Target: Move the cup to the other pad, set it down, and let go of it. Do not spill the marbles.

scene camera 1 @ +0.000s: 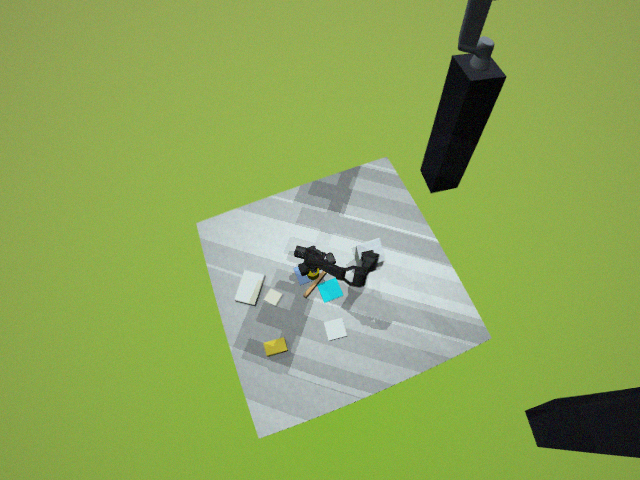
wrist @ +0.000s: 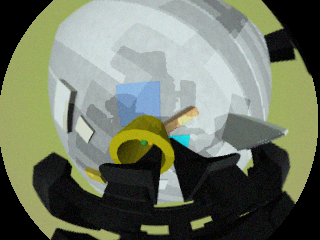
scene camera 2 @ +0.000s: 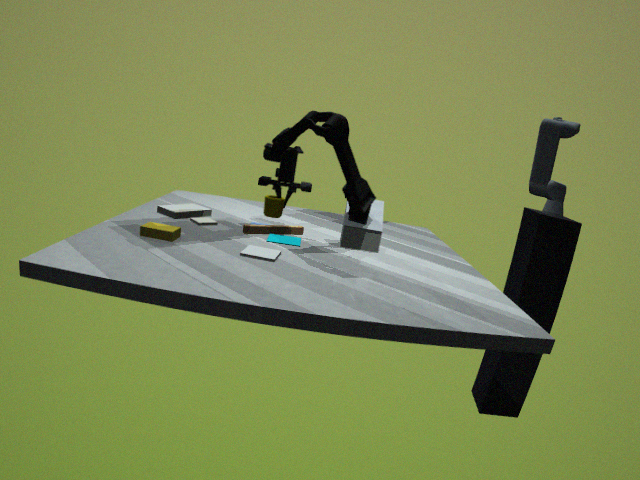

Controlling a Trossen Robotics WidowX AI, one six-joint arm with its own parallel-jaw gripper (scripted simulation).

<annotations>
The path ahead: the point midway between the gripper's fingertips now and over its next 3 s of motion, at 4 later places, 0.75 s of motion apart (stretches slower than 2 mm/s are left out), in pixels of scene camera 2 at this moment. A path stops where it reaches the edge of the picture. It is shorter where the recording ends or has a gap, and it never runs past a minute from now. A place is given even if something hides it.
The gripper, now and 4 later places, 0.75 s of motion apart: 281, 207; 286, 209; 291, 212; 296, 215; 295, 221
</annotations>
